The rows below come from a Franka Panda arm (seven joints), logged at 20 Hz.
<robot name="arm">
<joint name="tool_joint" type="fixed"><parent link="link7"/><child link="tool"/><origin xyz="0 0 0.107" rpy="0 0 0"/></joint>
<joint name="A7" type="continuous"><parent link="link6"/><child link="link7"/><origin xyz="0 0.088 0" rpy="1.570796 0 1.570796"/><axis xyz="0 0 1"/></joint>
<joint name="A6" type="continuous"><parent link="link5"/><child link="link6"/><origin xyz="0 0 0" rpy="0 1.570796 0"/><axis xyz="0 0 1"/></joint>
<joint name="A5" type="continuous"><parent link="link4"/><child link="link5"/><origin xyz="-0.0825 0.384 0" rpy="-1.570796 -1.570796 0"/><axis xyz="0 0 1"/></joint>
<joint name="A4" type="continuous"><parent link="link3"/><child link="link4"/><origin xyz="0 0.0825 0" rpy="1.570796 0 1.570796"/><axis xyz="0 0 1"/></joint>
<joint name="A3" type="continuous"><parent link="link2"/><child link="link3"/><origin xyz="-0.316 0 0" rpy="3.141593 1.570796 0"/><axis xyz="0 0 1"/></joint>
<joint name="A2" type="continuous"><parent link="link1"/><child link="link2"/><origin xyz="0 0 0" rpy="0 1.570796 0"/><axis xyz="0 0 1"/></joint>
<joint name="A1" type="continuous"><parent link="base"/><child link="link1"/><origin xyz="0 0 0.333" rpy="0 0 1.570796"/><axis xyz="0 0 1"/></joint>
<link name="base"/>
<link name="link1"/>
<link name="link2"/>
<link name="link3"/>
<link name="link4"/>
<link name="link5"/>
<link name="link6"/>
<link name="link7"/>
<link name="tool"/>
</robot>
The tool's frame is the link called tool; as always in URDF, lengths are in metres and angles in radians. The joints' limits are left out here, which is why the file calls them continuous.
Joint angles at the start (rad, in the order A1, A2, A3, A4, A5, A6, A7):
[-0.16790, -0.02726, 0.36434, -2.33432, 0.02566, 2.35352, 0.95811]
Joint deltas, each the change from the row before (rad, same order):
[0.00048, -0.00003, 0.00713, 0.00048, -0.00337, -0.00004, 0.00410]
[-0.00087, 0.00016, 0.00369, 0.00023, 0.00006, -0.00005, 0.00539]
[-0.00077, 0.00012, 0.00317, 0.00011, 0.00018, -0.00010, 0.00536]
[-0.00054, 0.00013, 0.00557, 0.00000, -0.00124, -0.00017, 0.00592]
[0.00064, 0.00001, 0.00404, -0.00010, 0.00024, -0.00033, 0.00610]
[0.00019, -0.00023, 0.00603, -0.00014, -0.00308, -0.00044, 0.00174]
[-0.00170, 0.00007, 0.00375, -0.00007, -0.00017, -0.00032, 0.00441]
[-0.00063, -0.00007, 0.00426, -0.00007, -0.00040, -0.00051, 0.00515]
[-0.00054, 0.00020, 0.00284, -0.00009, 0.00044, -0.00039, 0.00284]
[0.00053, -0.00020, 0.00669, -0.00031, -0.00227, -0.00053, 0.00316]
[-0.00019, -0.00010, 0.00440, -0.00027, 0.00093, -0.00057, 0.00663]
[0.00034, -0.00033, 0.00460, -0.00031, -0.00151, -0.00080, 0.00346]
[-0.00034, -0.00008, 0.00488, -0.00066, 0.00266, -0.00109, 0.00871]
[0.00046, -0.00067, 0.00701, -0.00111, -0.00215, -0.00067, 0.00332]
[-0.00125, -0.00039, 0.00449, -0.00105, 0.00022, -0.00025, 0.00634]
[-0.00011, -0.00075, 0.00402, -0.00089, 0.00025, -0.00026, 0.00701]
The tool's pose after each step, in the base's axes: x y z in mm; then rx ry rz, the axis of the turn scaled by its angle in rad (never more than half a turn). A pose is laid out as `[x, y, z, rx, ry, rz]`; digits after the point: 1 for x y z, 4 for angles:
[496.2, 103.1, 350.9, -2.8813, 1.1733, -0.0533]
[496.0, 104.5, 350.9, -2.8797, 1.1770, -0.0531]
[495.8, 105.7, 350.8, -2.8777, 1.1814, -0.0526]
[495.2, 108.2, 350.7, -2.8785, 1.1818, -0.0528]
[494.7, 110.5, 350.6, -2.8776, 1.1841, -0.0519]
[493.9, 113.5, 350.6, -2.8834, 1.1754, -0.0533]
[493.6, 114.5, 350.5, -2.8824, 1.1787, -0.0527]
[493.1, 116.3, 350.4, -2.8822, 1.1807, -0.0522]
[492.8, 117.4, 350.2, -2.8817, 1.1820, -0.0510]
[491.8, 120.9, 350.1, -2.8867, 1.1745, -0.0516]
[491.1, 123.0, 350.0, -2.8848, 1.1789, -0.0499]
[490.3, 125.3, 349.9, -2.8876, 1.1758, -0.0499]
[489.5, 127.5, 349.5, -2.8836, 1.1843, -0.0458]
[488.1, 131.0, 349.2, -2.8889, 1.1770, -0.0460]
[487.3, 132.5, 348.9, -2.8875, 1.1819, -0.0447]
[486.5, 134.3, 348.8, -2.8859, 1.1868, -0.0441]

